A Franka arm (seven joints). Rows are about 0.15 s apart.
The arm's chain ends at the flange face. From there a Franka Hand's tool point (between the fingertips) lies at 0.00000 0.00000 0.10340 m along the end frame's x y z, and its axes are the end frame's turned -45 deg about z.
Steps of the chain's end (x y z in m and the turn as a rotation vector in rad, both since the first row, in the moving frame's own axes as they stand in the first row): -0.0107, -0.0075, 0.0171, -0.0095, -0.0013, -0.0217; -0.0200, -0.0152, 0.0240, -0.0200, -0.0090, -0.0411; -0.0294, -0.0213, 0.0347, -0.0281, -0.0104, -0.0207; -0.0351, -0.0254, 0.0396, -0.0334, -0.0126, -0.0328; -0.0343, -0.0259, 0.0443, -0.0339, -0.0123, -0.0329; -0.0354, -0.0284, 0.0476, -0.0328, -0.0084, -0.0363
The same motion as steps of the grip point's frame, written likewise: -0.0030, -0.0123, 0.0171, -0.0058, -0.0076, -0.0217; -0.0055, -0.0240, 0.0240, -0.0078, -0.0205, -0.0411; -0.0085, -0.0345, 0.0347, -0.0125, -0.0272, -0.0207; -0.0102, -0.0412, 0.0395, -0.0147, -0.0325, -0.0328; -0.0093, -0.0409, 0.0442, -0.0153, -0.0327, -0.0329; -0.0079, -0.0433, 0.0475, -0.0173, -0.0291, -0.0363
